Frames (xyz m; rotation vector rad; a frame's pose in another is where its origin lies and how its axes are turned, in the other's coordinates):
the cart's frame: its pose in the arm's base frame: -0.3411 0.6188 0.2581 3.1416 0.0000 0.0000
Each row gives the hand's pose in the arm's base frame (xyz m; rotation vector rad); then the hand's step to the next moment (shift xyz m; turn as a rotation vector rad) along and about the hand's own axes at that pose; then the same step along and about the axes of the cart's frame.
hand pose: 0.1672 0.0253 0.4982 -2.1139 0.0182 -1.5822
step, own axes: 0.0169 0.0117 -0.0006 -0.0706 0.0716 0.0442
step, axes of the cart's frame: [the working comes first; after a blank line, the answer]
step, axes of the arm's base frame: 0.0082 -0.0155 0.0107 0.0368 -0.0251 -0.1004

0.0082 0.0155 -0.0107 0.0368 0.0251 0.1004
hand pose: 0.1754 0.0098 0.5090 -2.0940 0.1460 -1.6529
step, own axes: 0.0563 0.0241 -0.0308 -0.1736 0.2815 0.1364
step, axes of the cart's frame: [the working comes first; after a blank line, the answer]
step, axes of the arm's base frame: -0.0090 -0.0506 0.0453 0.1376 -0.1470 -0.2957

-0.0090 0.0506 -0.0453 0.1376 0.1470 0.2957
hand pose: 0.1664 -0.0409 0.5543 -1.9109 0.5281 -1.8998
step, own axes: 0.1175 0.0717 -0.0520 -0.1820 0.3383 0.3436
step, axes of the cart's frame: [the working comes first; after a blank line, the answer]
step, axes of the arm's base frame: -0.0503 -0.1233 0.0626 0.3452 -0.1884 -0.3331

-0.0503 0.1233 -0.0626 0.3452 0.1884 0.3331
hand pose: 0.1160 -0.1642 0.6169 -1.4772 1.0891 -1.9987
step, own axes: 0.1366 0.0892 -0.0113 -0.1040 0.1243 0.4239
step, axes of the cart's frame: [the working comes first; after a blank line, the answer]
step, axes of the arm's base frame: -0.0674 -0.1487 0.0099 0.4171 -0.1432 -0.1070

-0.0674 0.1487 -0.0099 0.4171 0.1432 0.1070
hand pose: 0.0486 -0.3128 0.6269 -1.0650 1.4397 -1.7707
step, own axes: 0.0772 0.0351 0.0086 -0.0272 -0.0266 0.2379
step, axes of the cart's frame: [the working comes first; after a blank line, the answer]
step, axes of the arm's base frame: -0.0311 -0.0774 -0.0177 0.2216 -0.0856 0.0403

-0.0311 0.0774 0.0177 0.2216 0.0856 -0.0403
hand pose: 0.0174 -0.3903 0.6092 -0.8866 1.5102 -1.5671
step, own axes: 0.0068 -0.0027 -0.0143 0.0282 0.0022 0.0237
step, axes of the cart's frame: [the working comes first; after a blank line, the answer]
step, axes of the arm's base frame: -0.0160 0.0006 0.0017 0.0081 -0.0360 -0.0017

-0.0160 -0.0006 -0.0017 0.0081 0.0360 0.0017
